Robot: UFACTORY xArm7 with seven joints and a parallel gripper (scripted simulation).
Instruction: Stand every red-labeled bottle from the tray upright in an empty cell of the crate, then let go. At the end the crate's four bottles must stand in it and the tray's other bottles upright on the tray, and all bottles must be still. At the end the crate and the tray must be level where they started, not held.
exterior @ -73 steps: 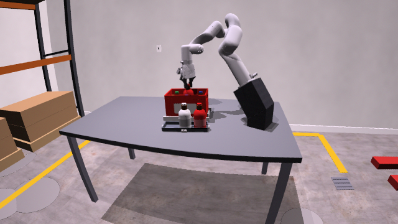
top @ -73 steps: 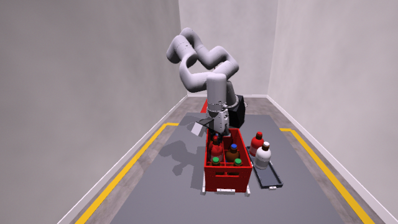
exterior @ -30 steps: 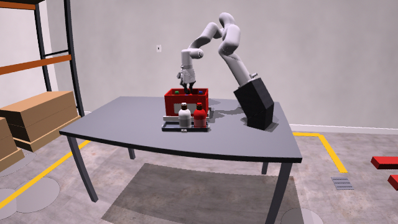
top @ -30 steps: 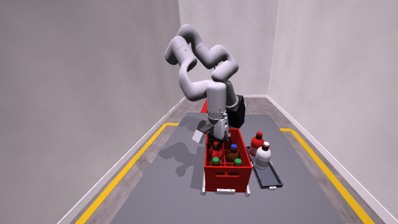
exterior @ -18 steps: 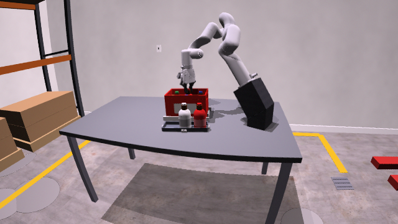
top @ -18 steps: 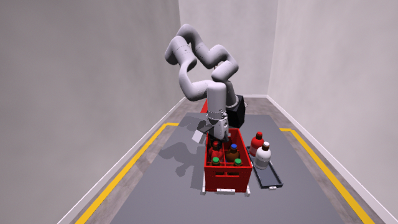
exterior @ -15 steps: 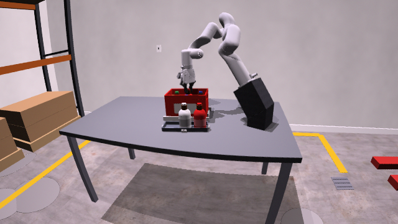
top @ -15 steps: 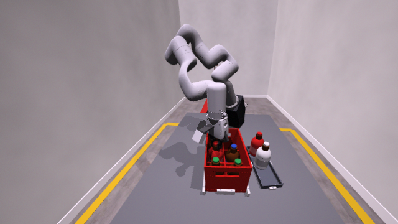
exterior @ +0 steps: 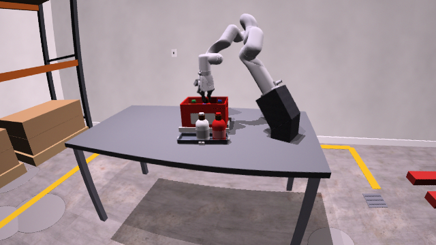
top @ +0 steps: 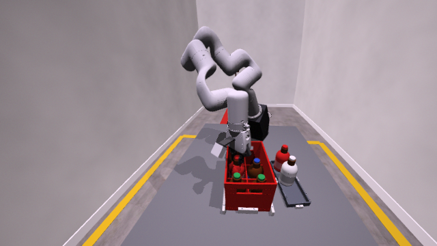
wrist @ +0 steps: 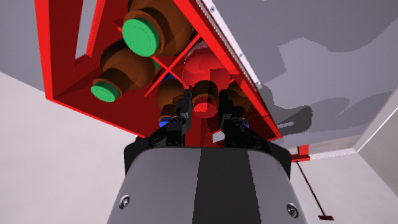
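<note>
The red crate is 40 mm to the left of my hand and 90 mm below it. Round my hand: white bottle: 250 mm to the left, 90 mm below; then dark tray: 260 mm to the left, 160 mm below.
</note>
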